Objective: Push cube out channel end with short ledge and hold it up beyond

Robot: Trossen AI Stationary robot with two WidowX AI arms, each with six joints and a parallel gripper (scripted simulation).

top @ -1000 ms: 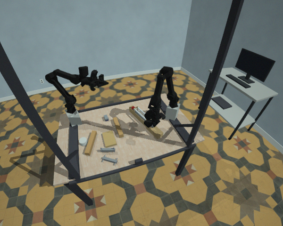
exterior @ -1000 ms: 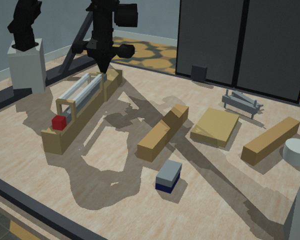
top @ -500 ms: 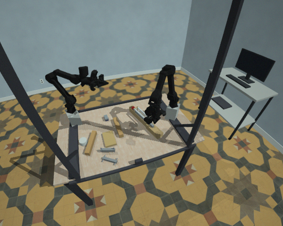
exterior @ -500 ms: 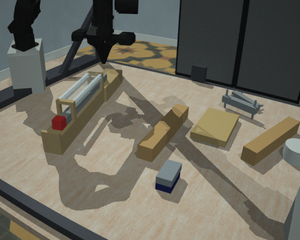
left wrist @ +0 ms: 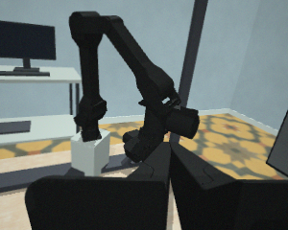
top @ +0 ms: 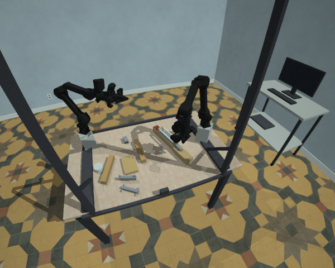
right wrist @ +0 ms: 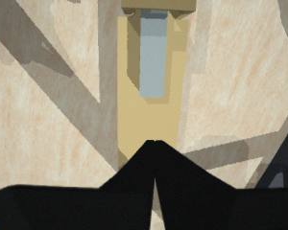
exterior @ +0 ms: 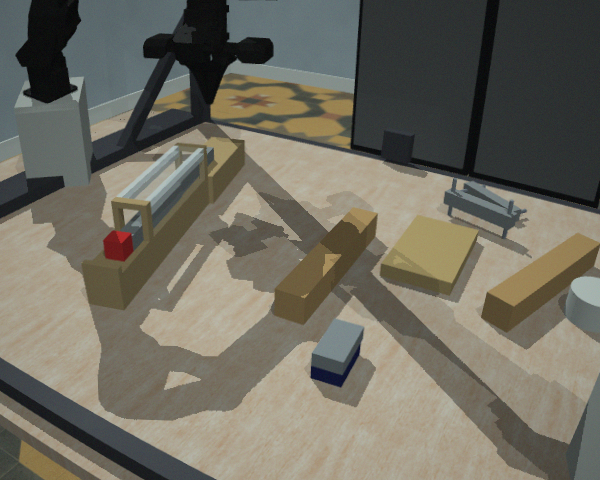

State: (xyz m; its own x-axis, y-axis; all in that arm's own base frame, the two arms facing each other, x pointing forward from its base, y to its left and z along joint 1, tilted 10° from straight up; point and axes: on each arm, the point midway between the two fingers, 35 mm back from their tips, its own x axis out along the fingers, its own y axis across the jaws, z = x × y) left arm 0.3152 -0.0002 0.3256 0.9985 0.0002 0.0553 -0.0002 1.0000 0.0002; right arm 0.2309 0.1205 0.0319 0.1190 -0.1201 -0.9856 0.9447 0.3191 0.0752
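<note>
The red cube is 27 cm ahead of my right hand, 16 cm to the left of it and 11 cm below it. Also, from my right hand: flat tan slab (5 cm behind, 38 cm to the left, 16 cm below); then blue box (19 cm ahead, 42 cm to the left, 15 cm below); then channel (15 cm ahead, 9 cm to the left, 11 cm below).
</note>
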